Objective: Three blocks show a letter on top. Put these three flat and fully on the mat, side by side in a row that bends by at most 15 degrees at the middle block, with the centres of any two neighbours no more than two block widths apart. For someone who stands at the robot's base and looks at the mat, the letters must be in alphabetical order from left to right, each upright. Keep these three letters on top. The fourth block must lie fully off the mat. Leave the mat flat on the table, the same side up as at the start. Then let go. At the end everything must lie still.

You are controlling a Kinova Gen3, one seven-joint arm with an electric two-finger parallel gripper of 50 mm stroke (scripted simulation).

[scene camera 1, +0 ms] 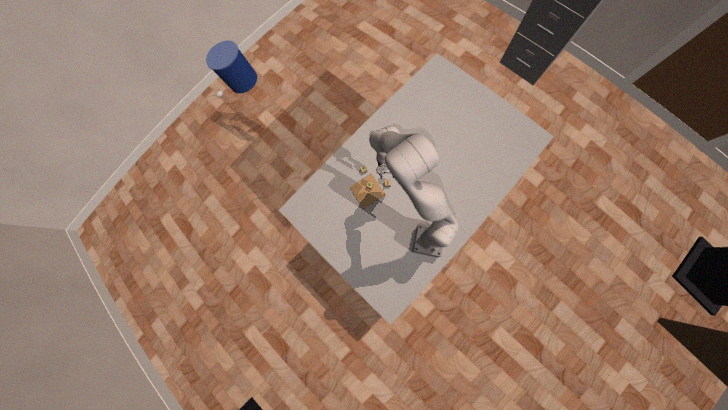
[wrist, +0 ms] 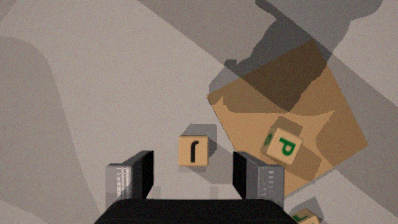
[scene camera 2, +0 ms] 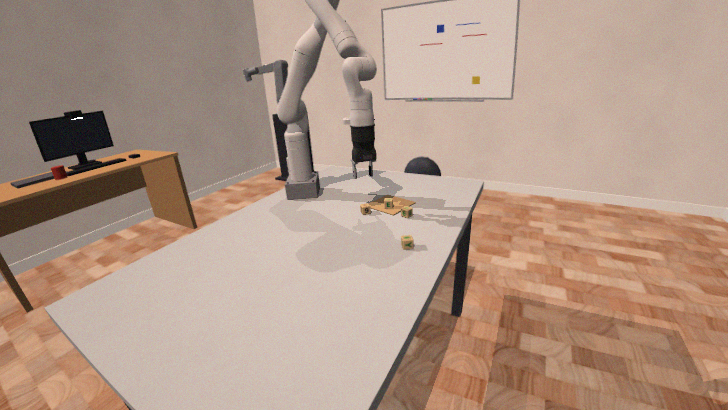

Path:
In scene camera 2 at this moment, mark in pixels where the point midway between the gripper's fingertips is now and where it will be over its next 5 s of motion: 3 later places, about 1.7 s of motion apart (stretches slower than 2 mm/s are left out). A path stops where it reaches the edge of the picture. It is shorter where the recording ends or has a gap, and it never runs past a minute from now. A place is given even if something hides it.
My gripper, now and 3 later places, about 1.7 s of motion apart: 363, 176; 365, 187; 365, 195; 366, 205

